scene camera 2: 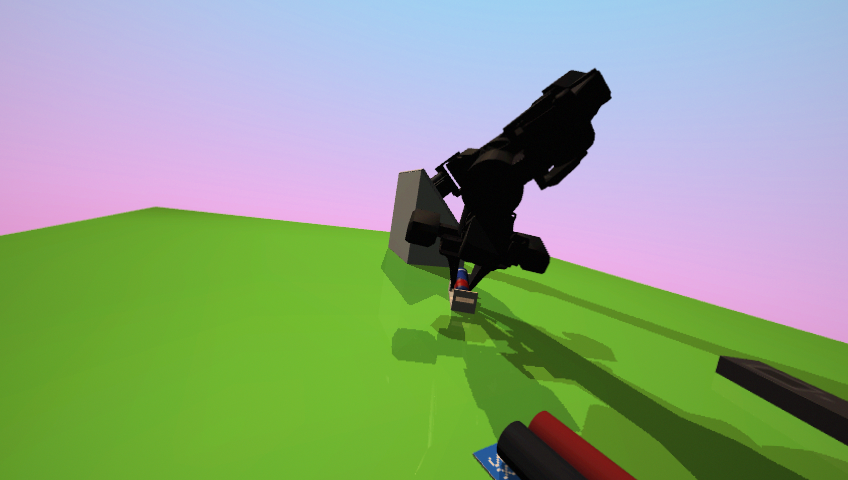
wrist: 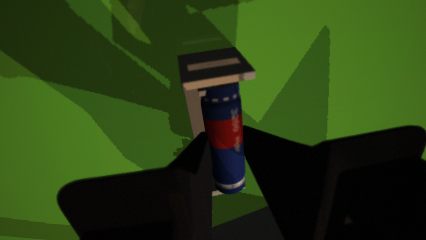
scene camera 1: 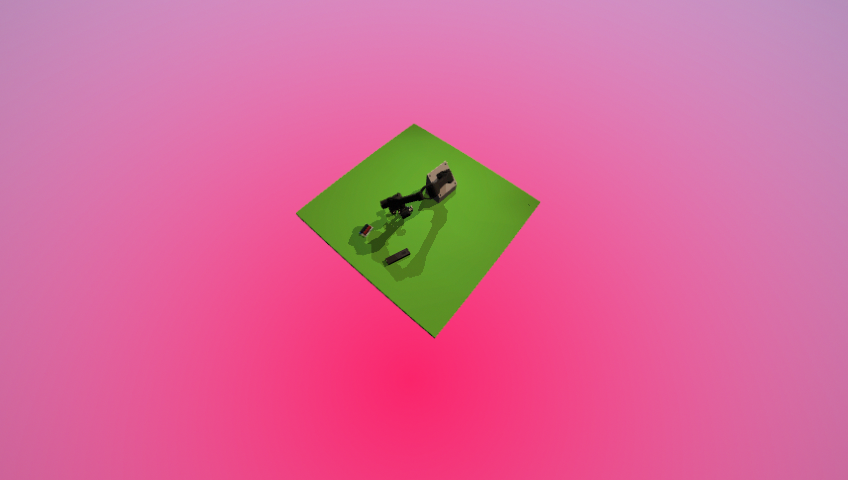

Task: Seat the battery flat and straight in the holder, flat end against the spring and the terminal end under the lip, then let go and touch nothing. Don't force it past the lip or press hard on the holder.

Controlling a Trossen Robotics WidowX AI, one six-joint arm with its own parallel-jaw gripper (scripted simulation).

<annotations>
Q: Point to a battery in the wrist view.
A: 221, 106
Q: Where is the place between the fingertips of my gripper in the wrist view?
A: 223, 135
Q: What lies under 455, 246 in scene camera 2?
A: My gripper.
</annotations>
